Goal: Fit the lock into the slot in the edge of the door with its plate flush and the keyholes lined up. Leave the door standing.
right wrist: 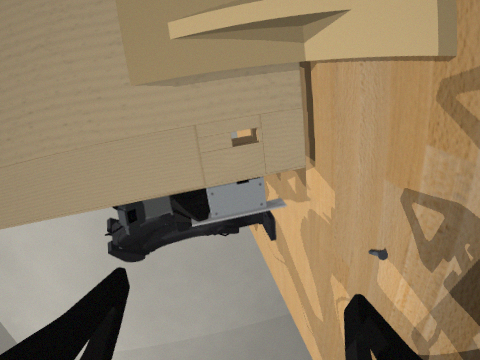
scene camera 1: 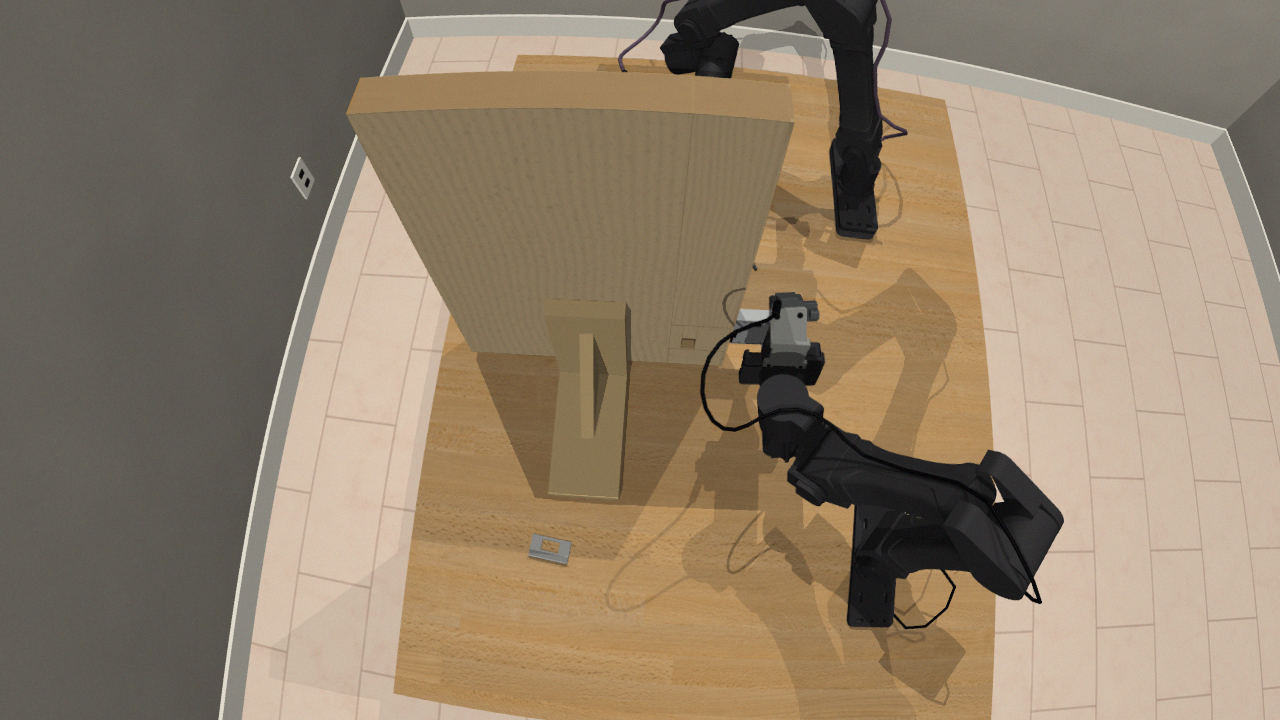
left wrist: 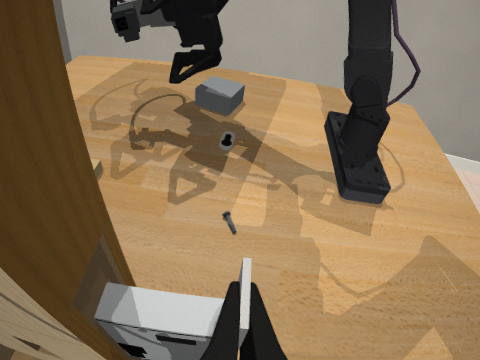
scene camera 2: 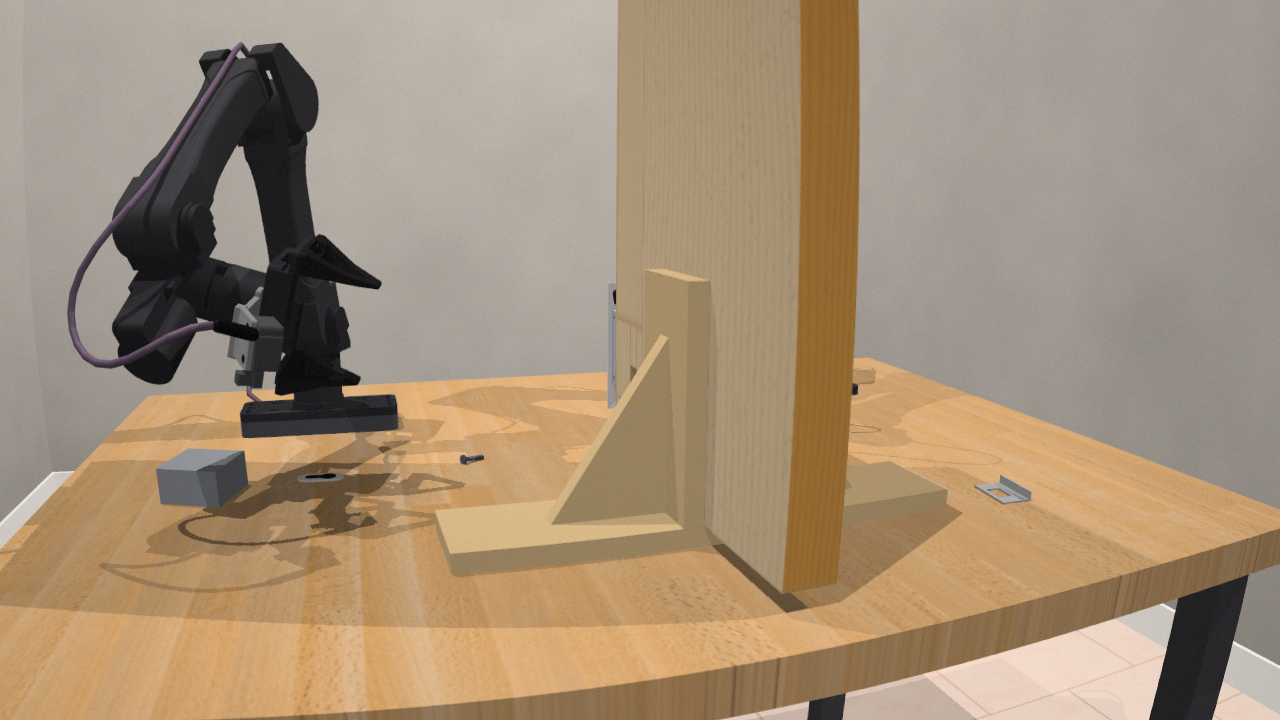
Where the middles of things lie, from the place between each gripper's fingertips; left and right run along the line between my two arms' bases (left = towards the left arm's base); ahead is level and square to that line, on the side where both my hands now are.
My left gripper [scene camera 1: 776,306] is now 5 cm above the silver lock [scene camera 2: 611,310] and 4 cm short of it. From my left hand the other things lie so: grey block [scene camera 2: 196,477] (46 cm to the right, 15 cm below, 6 cm ahead); angled metal plate [scene camera 2: 1017,493] (31 cm to the left, 29 cm ahead, 17 cm below).
I see the grey block 60 mm behind my right hand [scene camera 2: 369,334], 170 mm to the right of it and 140 mm below it. The rest, counted from my right hand: angled metal plate: 180 mm ahead, 590 mm to the left, 160 mm below; silver lock: 70 mm behind, 280 mm to the left, 50 mm below.
